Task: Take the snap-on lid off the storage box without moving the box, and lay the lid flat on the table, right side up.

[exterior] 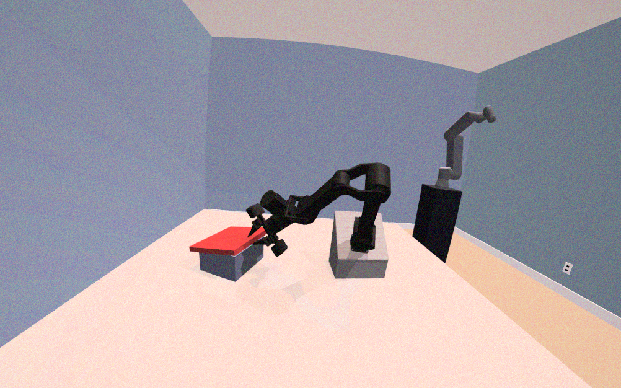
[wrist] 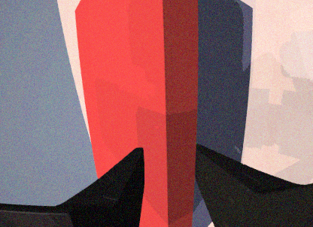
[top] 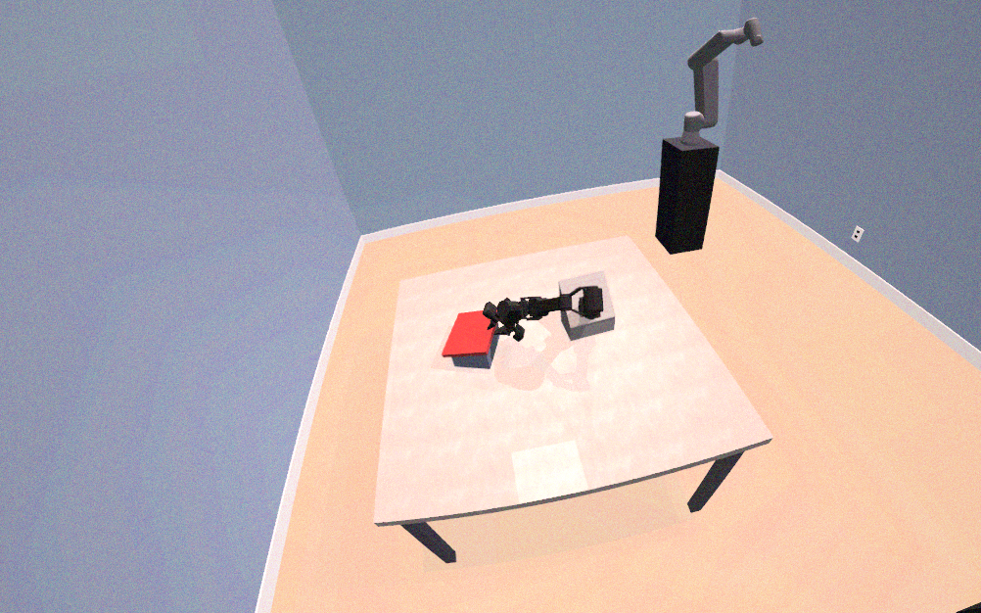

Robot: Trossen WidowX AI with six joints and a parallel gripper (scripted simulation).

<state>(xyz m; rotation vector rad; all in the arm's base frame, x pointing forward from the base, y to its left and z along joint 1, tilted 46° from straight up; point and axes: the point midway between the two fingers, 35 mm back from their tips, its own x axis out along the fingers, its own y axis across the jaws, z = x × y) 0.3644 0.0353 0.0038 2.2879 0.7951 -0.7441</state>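
Right now my gripper tip is 80 mm short of the red lid, 20 mm to the left of it and 10 mm above it. The rest, counted from my gripper tip: storage box: 70 mm ahead, 20 mm to the right, 60 mm below.
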